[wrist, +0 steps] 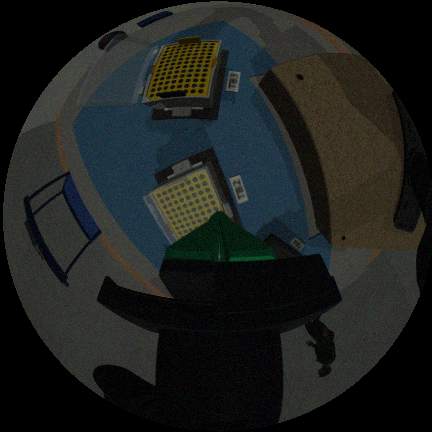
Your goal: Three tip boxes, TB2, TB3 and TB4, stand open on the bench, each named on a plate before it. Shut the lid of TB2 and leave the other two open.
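Places are measured from the arm's base along level axes (x up, y left, z back), in metres.
Where they show: gripper, fingertip midpoint: (218, 216).
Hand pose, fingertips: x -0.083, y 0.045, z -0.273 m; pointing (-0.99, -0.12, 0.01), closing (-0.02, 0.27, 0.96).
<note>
Each offset is from my fingertips to the top centre of the thing. "*": to the spot under its first point. Level surfaces: height alone.
TB2 @(dx -0.032, dy +0.022, dz -0.029 m) (186, 202) stands mid-view with its name plate @(* dx -0.108, dy +0.017, dz +0.025 m) (238, 189) to its right. Its clear lid @(* dx -0.032, dy +0.003, dz -0.080 m) (159, 220) lies over the tips, which look pale through it; whether it is fully seated I cannot tell. My gripper (218, 216) is shut and empty, its green tips over the near right part of TB2, hiding that part; contact is not clear. TB3 @(dx -0.035, dy -0.193, dz +0.005 m) (184, 70) stands at the top, its yellow rack uncovered, its clear lid (117, 75) swung out to the left. A dark corner of TB4 @(* dx -0.102, dy +0.149, dz +0.090 m) (281, 243) and its small plate @(* dx -0.108, dy +0.169, dz +0.132 m) (297, 243) show right of my gripper; its lid is hidden.
A brown speckled block (350, 150) with a dark side stands to the right of the boxes. The blue mat @(dx -0.110 m) (115, 145) lies under the boxes. A blue-framed object (80, 205) stands beyond the bench edge at the left.
</note>
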